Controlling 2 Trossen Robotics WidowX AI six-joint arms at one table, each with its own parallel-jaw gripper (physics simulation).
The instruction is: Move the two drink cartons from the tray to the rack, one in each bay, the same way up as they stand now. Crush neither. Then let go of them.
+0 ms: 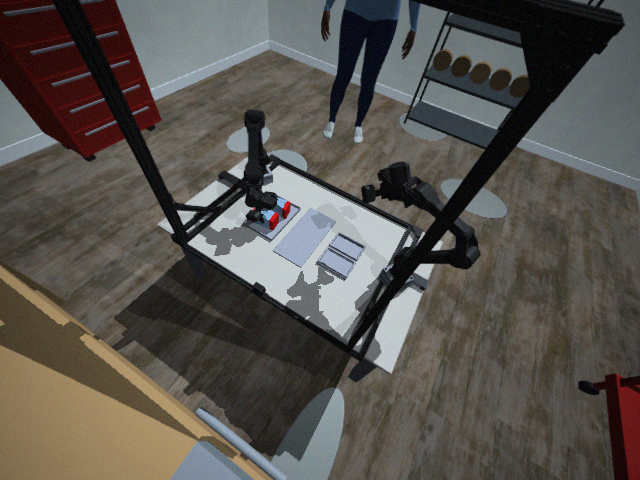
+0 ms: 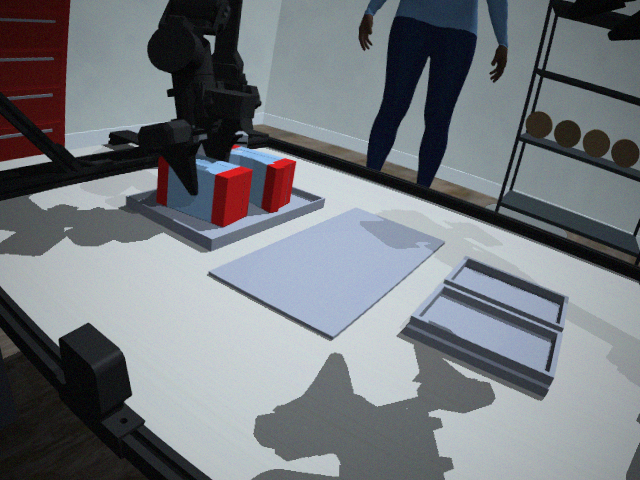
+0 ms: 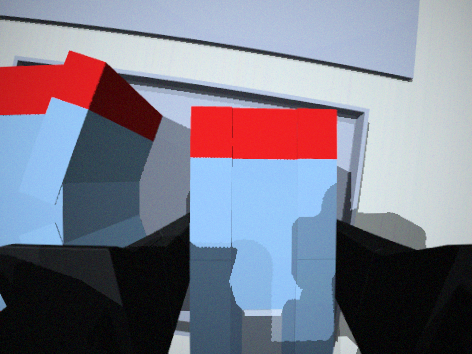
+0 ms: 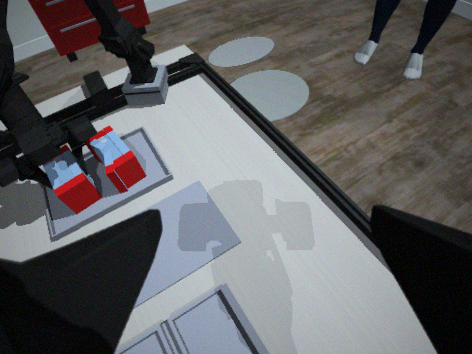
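Two blue cartons with red ends stand on the grey tray. My left gripper is shut on the nearer carton; a finger meets each side, and it stands upright in the tray. The other carton stands beside it, apart from it. The two-bay rack is empty. My right gripper is wide open and empty, high above the table. The held carton's underside is hidden.
A thin flat grey plate lies between tray and rack. A black frame rail edges the table, with a black block on its near side. Black posts rise at the table's ends. A person stands beyond the table.
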